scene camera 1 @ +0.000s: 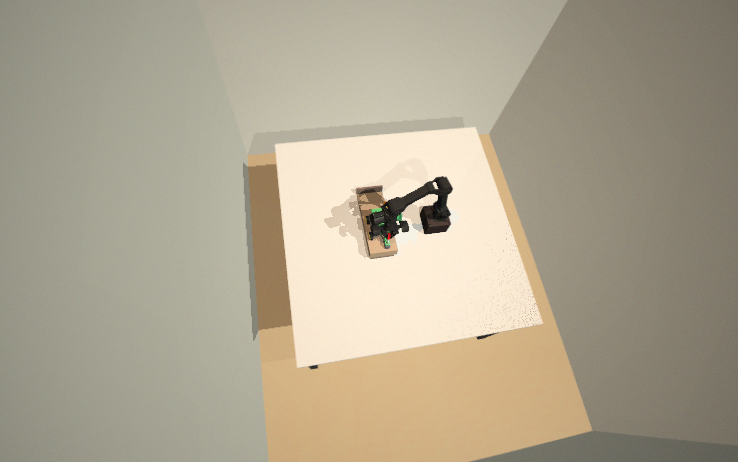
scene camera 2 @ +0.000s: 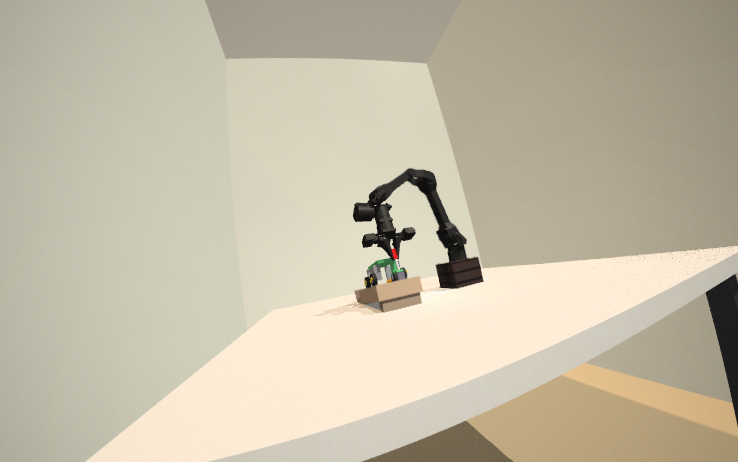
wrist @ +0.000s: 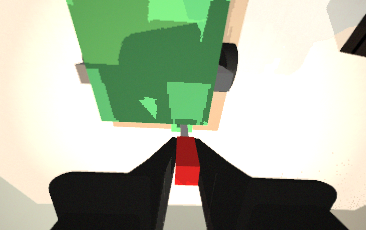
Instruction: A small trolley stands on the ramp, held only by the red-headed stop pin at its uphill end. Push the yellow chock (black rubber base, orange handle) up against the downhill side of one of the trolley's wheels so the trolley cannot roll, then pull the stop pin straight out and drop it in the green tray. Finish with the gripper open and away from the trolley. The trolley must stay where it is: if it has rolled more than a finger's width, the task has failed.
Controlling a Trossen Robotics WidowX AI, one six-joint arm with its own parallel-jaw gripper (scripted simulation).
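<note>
Visible: a tan ramp [scene camera 2: 395,289], a green trolley [wrist: 163,69] and a red-headed stop pin [wrist: 187,168]. The gripper [scene camera 2: 395,259] is visible too, and the wrist view likewise shows the gripper [wrist: 184,142].
</note>
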